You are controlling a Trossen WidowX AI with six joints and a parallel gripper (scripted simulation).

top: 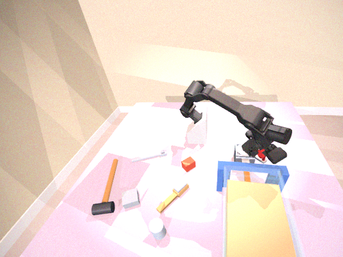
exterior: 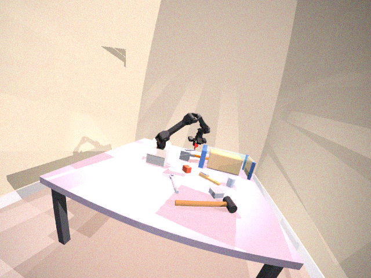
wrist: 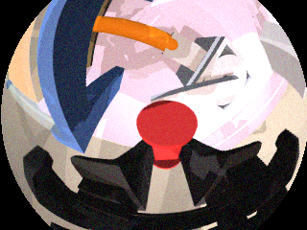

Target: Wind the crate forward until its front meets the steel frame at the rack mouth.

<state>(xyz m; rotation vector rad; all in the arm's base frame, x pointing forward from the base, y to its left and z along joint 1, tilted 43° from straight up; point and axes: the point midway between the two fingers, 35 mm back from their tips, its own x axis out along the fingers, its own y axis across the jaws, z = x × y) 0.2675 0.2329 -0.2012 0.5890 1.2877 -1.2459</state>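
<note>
The crank handle is 40 mm to the right of my gripper tip, 30 mm below it and 20 mm behind it. The rest, counted from my gripper tip: grey winch (100 mm below, 90 mm to the right, 80 mm behind); frame (90 mm to the right, 90 mm ahead, 30 mm below); red knob (10 mm to the right, 10 mm ahead).
</note>
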